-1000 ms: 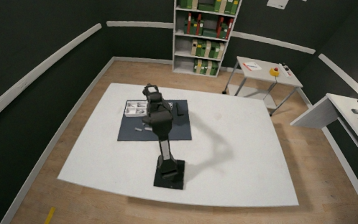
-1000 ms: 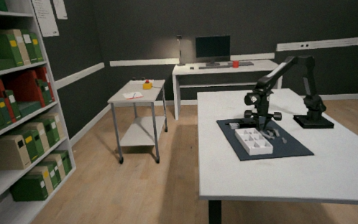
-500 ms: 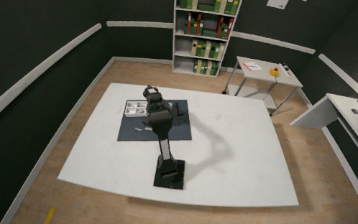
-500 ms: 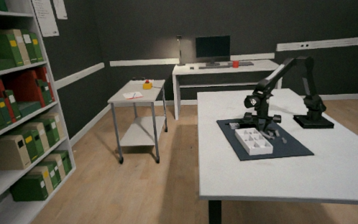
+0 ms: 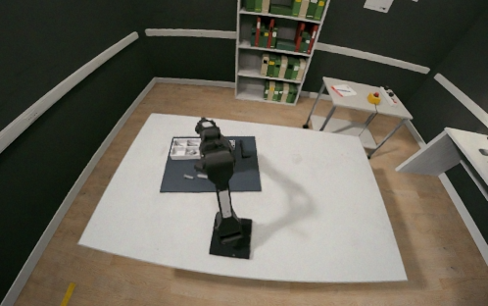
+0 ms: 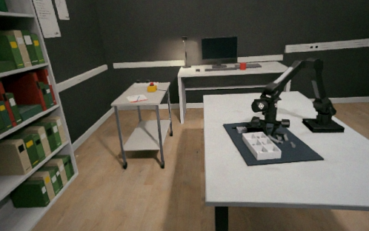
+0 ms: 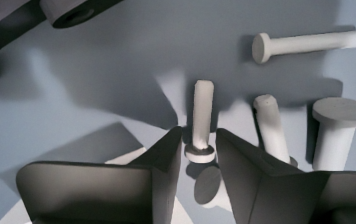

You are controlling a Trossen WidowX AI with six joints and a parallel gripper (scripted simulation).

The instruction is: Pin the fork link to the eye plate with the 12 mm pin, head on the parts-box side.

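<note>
My gripper is now 1 cm to the left of the pin and 3 cm above it. Also, from my hand: dark blue mat: 2 cm ahead, 1 cm to the left, 4 cm below; then eye plate: 6 cm ahead, 9 cm to the right, 3 cm below; then white parts box: 6 cm ahead, 12 cm to the left, 3 cm below.
</note>
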